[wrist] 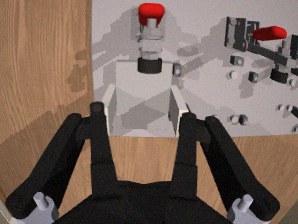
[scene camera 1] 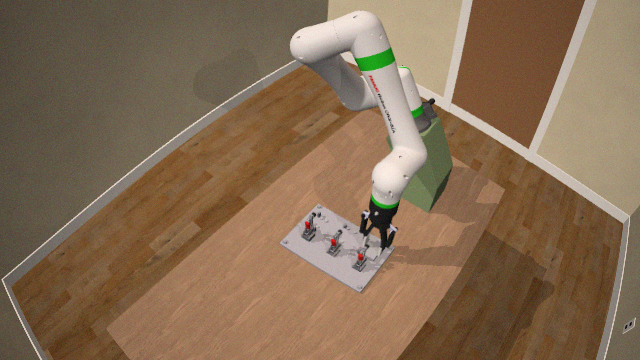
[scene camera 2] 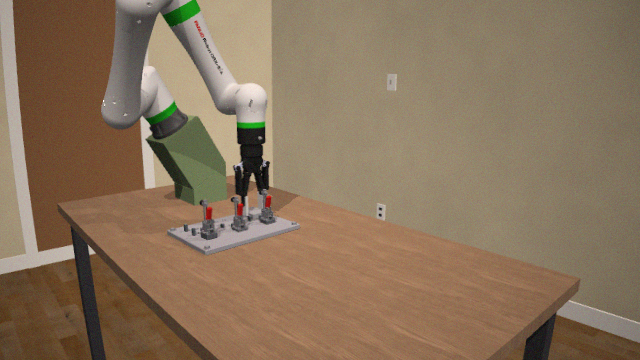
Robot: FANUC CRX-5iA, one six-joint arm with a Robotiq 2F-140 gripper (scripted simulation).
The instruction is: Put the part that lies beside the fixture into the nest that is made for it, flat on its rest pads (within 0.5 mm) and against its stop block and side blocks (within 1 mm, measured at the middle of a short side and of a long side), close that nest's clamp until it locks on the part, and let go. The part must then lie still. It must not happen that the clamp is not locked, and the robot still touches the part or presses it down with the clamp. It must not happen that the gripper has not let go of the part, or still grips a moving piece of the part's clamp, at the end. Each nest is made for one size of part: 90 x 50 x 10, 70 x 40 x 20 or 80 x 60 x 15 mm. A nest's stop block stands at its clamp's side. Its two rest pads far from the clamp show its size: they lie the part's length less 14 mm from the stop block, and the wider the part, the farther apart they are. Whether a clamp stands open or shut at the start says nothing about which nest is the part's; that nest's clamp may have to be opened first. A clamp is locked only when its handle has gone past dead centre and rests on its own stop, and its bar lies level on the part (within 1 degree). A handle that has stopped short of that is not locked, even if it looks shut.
I see my gripper, a part, a clamp and a grey fixture plate.
My gripper is seen too in the wrist view.
